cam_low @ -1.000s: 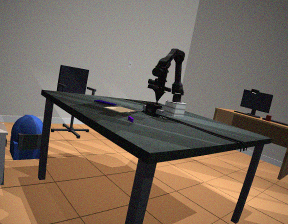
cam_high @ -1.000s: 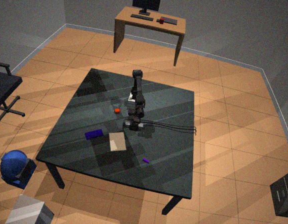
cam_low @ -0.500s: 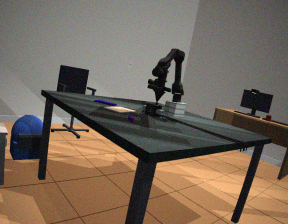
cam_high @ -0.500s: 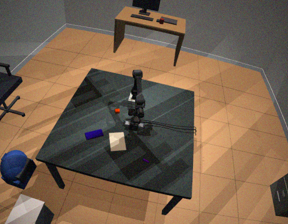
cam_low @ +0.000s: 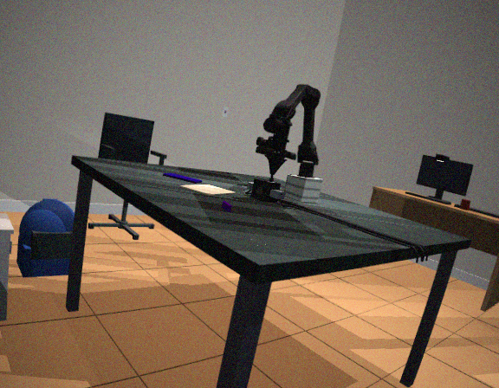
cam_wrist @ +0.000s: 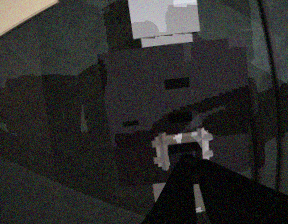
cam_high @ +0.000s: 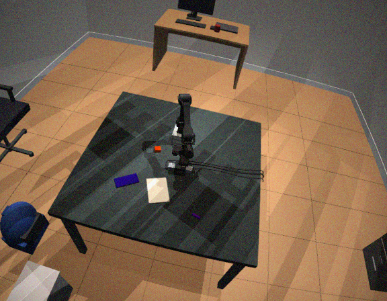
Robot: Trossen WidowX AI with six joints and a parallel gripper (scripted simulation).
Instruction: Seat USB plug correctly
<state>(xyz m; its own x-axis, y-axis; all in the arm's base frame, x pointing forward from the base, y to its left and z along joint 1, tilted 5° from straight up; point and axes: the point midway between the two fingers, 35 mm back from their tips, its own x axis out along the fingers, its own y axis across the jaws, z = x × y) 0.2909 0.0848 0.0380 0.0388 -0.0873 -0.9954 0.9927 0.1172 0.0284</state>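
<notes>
Now: the USB plug 20 mm below my gripper tip. From my gripper tip the other things lie so: beige sheet 200 mm ahead, 120 mm to the right, 100 mm below; then small purple piece 320 mm ahead, 170 mm to the left, 100 mm below; then orange cube 140 mm behind, 220 mm to the right, 90 mm below.
</notes>
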